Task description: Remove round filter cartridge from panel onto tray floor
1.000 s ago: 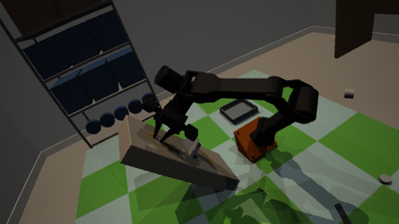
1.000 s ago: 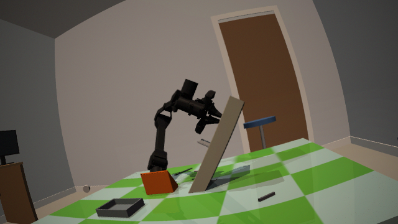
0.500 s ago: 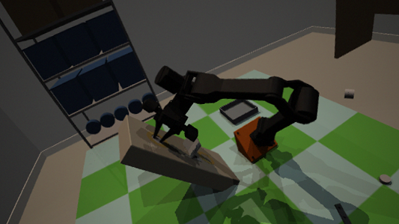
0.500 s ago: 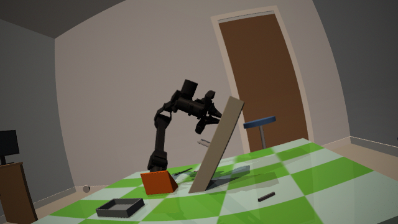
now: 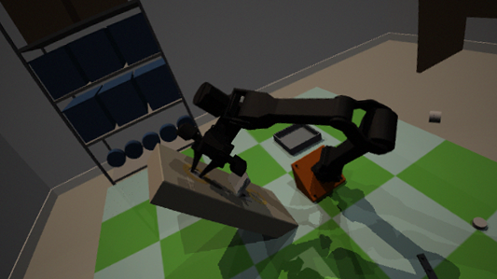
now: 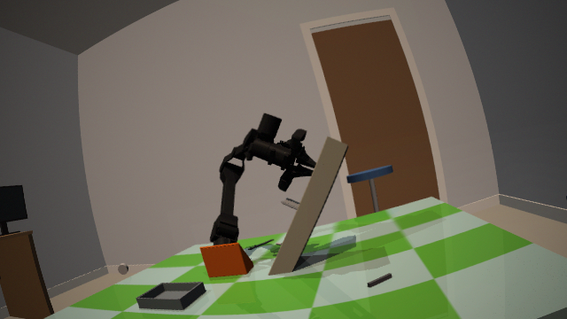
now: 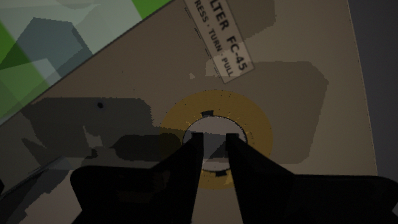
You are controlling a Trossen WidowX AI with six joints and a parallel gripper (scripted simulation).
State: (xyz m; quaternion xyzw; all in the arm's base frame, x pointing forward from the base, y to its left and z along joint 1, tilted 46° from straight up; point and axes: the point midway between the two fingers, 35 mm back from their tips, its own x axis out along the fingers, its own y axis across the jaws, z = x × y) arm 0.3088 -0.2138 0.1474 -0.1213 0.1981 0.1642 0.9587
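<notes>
Now: gripper tip 1 cm short of the round filter cartridge and 1 cm above it. From my gripper tip the other things lie so: dark tray: 46 cm behind, 26 cm below, 22 cm to the right; grey bracket: 10 cm below, 9 cm behind, 1 cm to the left; tan service panel: 8 cm below, 4 cm behind, 1 cm to the left.
</notes>
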